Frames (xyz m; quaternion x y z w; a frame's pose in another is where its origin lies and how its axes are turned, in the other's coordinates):
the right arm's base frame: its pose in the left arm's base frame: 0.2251 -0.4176 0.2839 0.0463 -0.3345 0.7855 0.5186
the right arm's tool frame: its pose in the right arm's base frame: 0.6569 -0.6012 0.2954 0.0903 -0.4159 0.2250 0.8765
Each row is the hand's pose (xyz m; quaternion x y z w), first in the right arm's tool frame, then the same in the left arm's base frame.
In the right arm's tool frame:
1: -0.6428 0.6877 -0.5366 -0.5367 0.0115 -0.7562 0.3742
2: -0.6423 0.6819 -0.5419 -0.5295 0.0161 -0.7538 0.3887
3: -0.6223 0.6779 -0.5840 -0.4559 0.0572 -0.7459 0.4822
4: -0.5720 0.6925 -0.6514 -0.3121 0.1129 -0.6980 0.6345
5: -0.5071 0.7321 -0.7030 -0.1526 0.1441 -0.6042 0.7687
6: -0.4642 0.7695 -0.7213 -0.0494 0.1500 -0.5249 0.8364
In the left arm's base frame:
1: 0.2317 0.1806 0.0034 0.3843 -0.3480 -0.0331 0.8545
2: 0.2321 0.1882 0.0055 0.3853 -0.3488 -0.0161 0.8541
3: 0.2013 0.2234 0.0060 0.3898 -0.3278 0.1082 0.8537
4: 0.1276 0.2664 0.0057 0.3938 -0.2875 0.3223 0.8114
5: 0.0369 0.2812 0.0051 0.3932 -0.2451 0.5265 0.7128
6: -0.0221 0.2716 0.0033 0.3897 -0.2173 0.6407 0.6249

